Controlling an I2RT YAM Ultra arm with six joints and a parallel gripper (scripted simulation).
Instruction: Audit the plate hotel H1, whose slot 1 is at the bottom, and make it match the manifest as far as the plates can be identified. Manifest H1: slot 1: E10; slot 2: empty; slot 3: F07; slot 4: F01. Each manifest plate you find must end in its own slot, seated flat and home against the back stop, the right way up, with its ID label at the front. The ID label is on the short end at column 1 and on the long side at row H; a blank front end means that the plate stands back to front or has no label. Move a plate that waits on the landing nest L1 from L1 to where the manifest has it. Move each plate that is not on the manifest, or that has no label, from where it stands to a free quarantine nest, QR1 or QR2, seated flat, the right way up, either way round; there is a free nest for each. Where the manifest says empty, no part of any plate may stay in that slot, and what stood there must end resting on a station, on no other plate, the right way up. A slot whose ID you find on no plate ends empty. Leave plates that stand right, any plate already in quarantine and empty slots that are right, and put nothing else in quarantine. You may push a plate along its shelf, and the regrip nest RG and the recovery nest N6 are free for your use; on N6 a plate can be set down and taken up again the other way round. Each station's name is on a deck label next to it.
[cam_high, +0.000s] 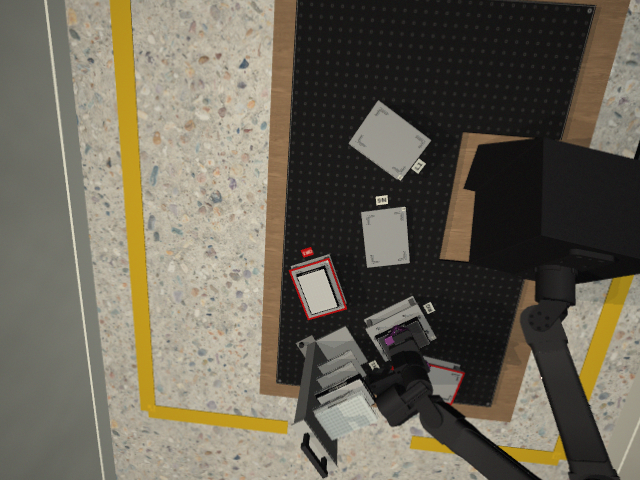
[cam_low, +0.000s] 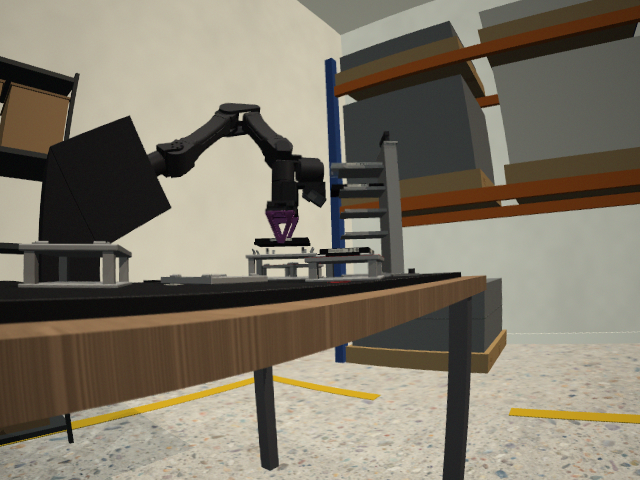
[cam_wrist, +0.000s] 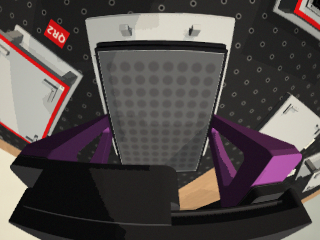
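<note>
Right now the regrip nest RG is 4 cm below my hand. From my hand the other things lie so: quarantine nest QR2: 14 cm behind, 15 cm to the left, 6 cm below; H1 deck label: 4 cm ahead, 16 cm to the left, 9 cm below; white well plate: 14 cm ahead, 12 cm to the left, 17 cm above.
</note>
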